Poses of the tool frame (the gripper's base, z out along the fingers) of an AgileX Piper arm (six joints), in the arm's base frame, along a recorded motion.
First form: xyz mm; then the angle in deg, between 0 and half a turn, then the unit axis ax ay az.
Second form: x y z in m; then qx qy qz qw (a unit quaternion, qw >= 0). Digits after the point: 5 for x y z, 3 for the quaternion.
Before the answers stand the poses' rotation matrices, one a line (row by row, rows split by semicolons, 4 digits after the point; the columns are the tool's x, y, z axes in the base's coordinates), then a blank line. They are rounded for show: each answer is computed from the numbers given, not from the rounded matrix.
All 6 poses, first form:
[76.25 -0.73 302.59 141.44 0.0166 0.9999 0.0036]
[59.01 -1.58 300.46 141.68 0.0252 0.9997 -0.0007]
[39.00 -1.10 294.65 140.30 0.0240 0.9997 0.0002]
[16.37 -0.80 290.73 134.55 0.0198 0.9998 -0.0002]
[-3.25 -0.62 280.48 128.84 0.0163 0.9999 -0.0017]
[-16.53 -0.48 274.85 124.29 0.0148 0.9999 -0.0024]
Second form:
-0.7815 0.0273 0.6234; 0.0318 0.9995 -0.0039; -0.6231 0.0168 -0.7819
-0.7834 0.0454 0.6198; 0.0445 0.9989 -0.0169; -0.6199 0.0144 -0.7846
-0.7684 0.0423 0.6386; 0.0426 0.9990 -0.0150; -0.6386 0.0157 -0.7694
-0.7009 0.0338 0.7125; 0.0335 0.9993 -0.0145; -0.7125 0.0138 -0.7015
-0.6267 0.0278 0.7788; 0.0252 0.9996 -0.0155; -0.7788 0.0099 -0.6271
-0.5630 0.0251 0.8260; 0.0212 0.9996 -0.0160; -0.8262 0.0085 -0.5634

[0.07625 -0.00073 0.30259 0.016 0.944 0.003 0.330]
[0.05901 -0.00158 0.30046 0.024 0.944 -0.001 0.328]
[0.03900 -0.00110 0.29465 0.023 0.940 0.000 0.340]
[0.01637 -0.00080 0.29073 0.018 0.922 0.000 0.386]
[-0.00325 -0.00062 0.28048 0.015 0.902 -0.002 0.432]
[-0.01653 -0.00048 0.27485 0.013 0.884 -0.002 0.467]

